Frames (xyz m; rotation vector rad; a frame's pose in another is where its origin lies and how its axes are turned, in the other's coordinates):
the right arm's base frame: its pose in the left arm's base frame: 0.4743 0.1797 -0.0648 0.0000 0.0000 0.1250
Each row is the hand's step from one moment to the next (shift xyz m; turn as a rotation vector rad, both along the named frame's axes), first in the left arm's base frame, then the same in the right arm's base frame.
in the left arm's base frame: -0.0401 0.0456 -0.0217 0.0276 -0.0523 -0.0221
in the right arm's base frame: -0.0341 0.0502 -0.0217 0.0209 -0.0553 -0.0221
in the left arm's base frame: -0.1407 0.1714 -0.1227 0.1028 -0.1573 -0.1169
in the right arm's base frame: -0.1182 0.1876 -0.1227 0.0824 -0.1689 -0.1169
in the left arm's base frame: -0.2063 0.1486 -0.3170 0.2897 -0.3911 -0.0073
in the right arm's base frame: -0.1862 0.1732 -0.3170 0.2387 -0.4242 -0.0073
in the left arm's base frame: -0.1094 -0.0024 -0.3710 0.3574 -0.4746 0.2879
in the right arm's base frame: -0.1088 0.0113 -0.3710 0.2954 -0.5155 0.2879
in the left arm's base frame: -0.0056 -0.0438 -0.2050 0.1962 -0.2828 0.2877
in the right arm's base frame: -0.0110 -0.0428 -0.2050 0.1594 -0.3051 0.2877
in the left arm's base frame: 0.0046 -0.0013 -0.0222 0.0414 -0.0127 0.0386
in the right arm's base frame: 0.0044 -0.0019 -0.0222 0.0395 -0.0178 0.0386
